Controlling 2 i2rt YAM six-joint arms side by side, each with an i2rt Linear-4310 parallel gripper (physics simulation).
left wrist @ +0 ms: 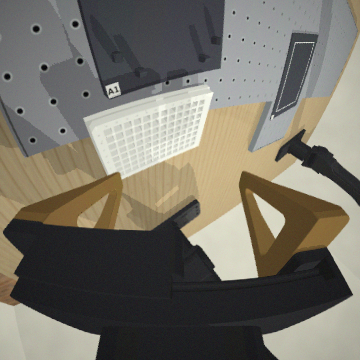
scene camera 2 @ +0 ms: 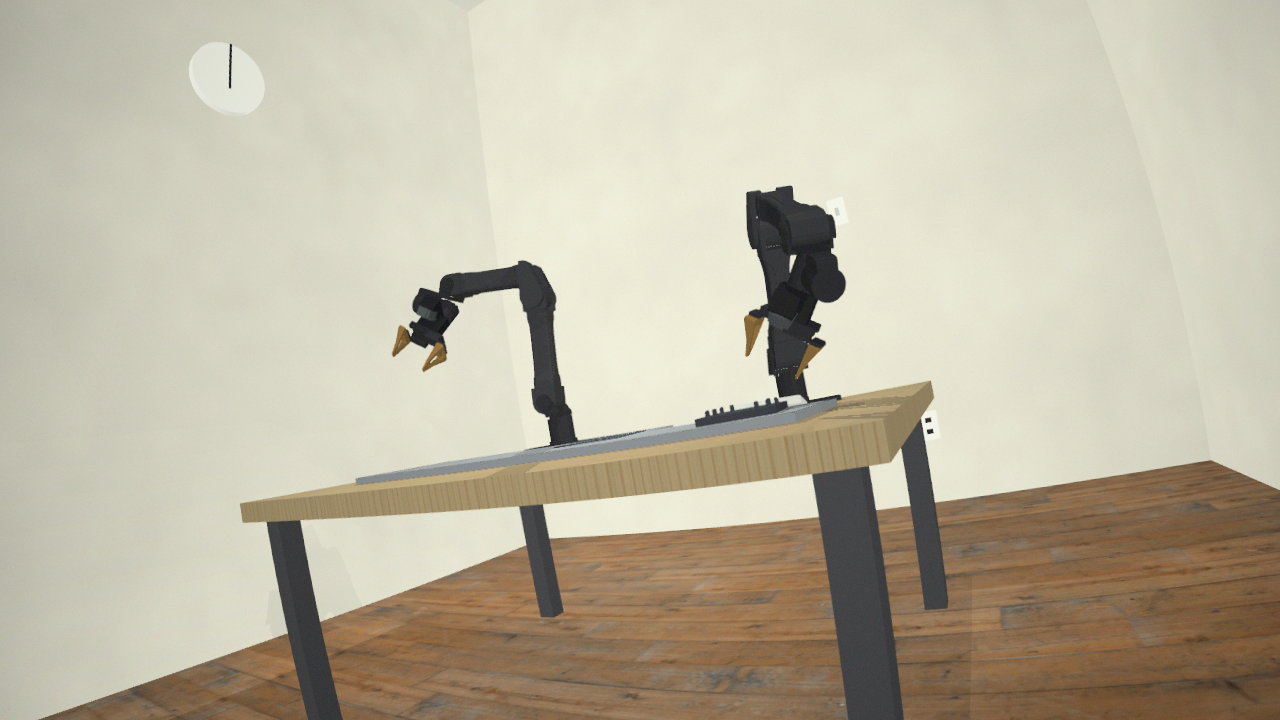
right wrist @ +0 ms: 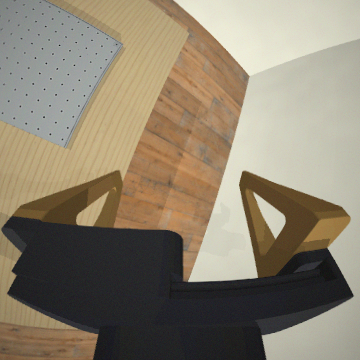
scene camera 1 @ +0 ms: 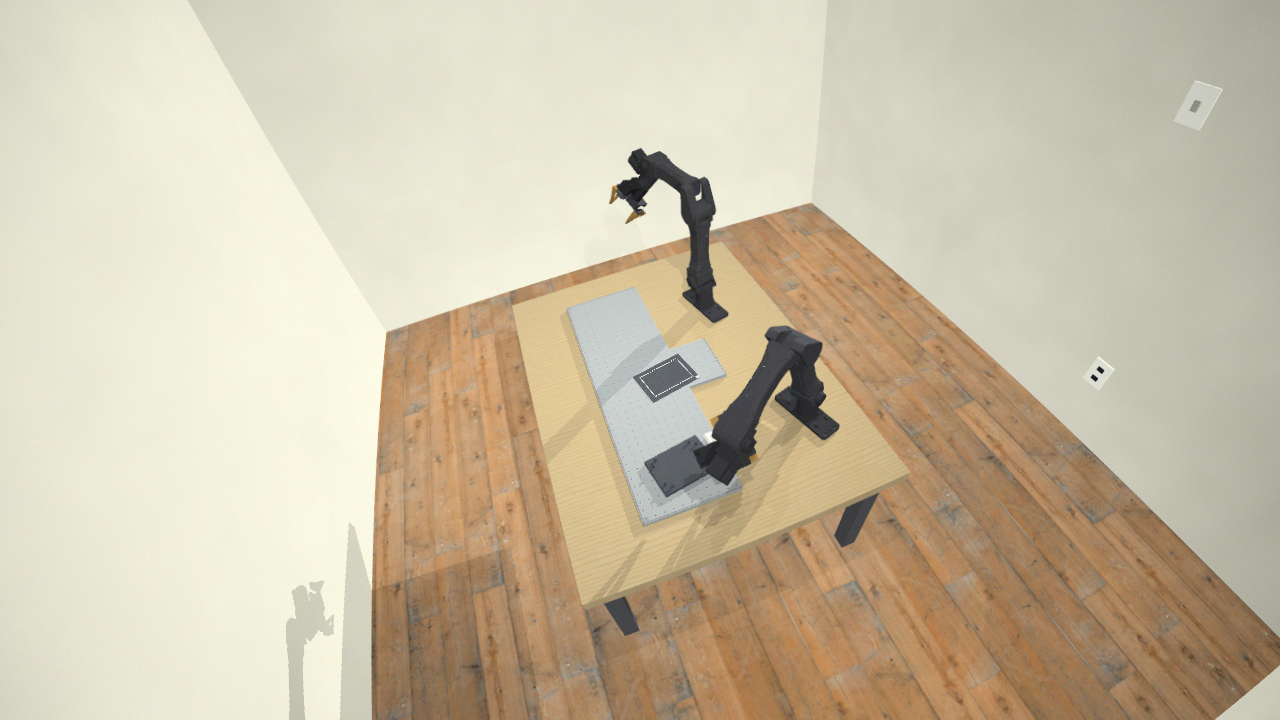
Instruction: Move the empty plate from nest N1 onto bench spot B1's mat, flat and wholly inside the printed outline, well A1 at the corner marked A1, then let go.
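Places are measured from the left arm's base along level axes (x ahead, y left, z up), in centimetres.
Pixels of known places: left gripper, fingertip midpoint: (left wrist: 180, 177) (scene camera 2: 771, 367); right gripper, fingertip midpoint: (scene camera 2: 407, 363) (right wrist: 180, 176) (scene camera 1: 617, 213); left arm's base, origin of the base link: (left wrist: 162, 229) (scene camera 1: 806, 412); right arm's base, origin of the base link: (left wrist: 289, 143) (scene camera 1: 704, 304).
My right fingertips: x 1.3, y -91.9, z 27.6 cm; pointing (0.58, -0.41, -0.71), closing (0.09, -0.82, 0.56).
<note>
For each thing: its top centre in the pictures, then the offset to it from my right fingertips. Level surfaces: height alone.
- white gridded plate, middle of its top: (left wrist: 163, 141) (scene camera 2: 768, 398) (scene camera 1: 728, 444) dx +24.2, dy +87.1, dz -24.3 cm
- dark nest block, middle of its top: (scene camera 2: 742, 403) (scene camera 1: 681, 461) dx +37.7, dy +83.4, dz -24.1 cm
- dark mat, its level: dz -26.1 cm
- grey perforated board, its level: dz -26.3 cm
- wooden table, its level: dz -27.6 cm
The white gridded plate (left wrist: 150, 132) (scene camera 1: 709, 437) (scene camera 2: 792, 400) is off the dark nest block (left wrist: 160, 35) (scene camera 1: 673, 467) (scene camera 2: 742, 412). It sits beside the nest's A1-labelled side, partly over the wooden table, and looks tilted. The dark mat (scene camera 1: 666, 377) (left wrist: 296, 75) with a white printed outline lies bare, with a small white mark at one corner. My left gripper (left wrist: 180, 177) (scene camera 2: 773, 366) is open and empty above the table near the plate; its fingers are mostly hidden in scene camera 1. My right gripper (right wrist: 180, 176) (scene camera 1: 620, 212) (scene camera 2: 409, 362) is open and empty, high up and far from the plate.
A grey perforated board (scene camera 1: 617, 326) (right wrist: 50, 65) carries the nest and the mat. Several short posts stand up on the nest. The wooden table (scene camera 1: 554, 394) bears both arm bases. The left arm's forearm hangs close over the plate in scene camera 1.
</note>
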